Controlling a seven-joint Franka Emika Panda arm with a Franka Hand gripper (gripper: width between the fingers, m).
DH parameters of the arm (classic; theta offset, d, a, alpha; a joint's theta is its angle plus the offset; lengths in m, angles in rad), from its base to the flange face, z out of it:
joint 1: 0 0.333 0 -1.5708
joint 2: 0 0 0 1.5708
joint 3: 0 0.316 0.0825 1.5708
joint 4: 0 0 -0.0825 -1.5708
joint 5: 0 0.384 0 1.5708
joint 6: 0 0 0.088 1.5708
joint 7: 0 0.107 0 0
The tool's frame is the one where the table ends.
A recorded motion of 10 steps. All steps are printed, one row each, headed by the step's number.
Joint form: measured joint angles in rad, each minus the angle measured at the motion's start. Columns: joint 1, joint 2, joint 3, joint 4, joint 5, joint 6, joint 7.
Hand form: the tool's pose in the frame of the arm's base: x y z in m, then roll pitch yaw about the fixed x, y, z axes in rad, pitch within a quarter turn. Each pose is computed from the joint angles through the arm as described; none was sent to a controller.
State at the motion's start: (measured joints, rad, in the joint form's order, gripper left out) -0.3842 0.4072 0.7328 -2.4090 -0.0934 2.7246 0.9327
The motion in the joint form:
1: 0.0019 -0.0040 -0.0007 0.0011 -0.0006 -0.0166 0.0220
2: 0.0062 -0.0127 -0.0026 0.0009 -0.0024 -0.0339 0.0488
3: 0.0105 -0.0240 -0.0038 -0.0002 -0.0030 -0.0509 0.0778
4: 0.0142 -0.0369 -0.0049 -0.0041 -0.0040 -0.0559 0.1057
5: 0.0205 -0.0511 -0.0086 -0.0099 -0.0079 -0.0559 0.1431
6: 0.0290 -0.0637 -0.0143 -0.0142 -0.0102 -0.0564 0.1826
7: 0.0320 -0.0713 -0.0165 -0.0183 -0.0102 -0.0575 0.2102
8: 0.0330 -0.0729 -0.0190 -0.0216 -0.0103 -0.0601 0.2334
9: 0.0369 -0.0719 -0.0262 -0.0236 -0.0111 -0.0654 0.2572
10: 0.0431 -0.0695 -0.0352 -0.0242 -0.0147 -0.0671 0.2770
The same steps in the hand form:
1: 0.4592 0.1901 0.1921 -2.9984 0.1754 -0.5474
2: 0.4579 0.1903 0.1934 -3.0166 0.1793 -0.5688
3: 0.4564 0.1907 0.1954 -3.0350 0.1811 -0.5928
4: 0.4554 0.1909 0.1982 -3.0447 0.1756 -0.6164
5: 0.4540 0.1911 0.2010 -3.0536 0.1664 -0.6469
6: 0.4530 0.1915 0.2035 -3.0623 0.1585 -0.6810
7: 0.4519 0.1912 0.2045 -3.0693 0.1557 -0.7072
8: 0.4506 0.1901 0.2035 -3.0783 0.1581 -0.7316
9: 0.4496 0.1882 0.2013 -3.0914 0.1620 -0.7580
10: 0.4491 0.1869 0.1991 -3.1006 0.1631 -0.7778

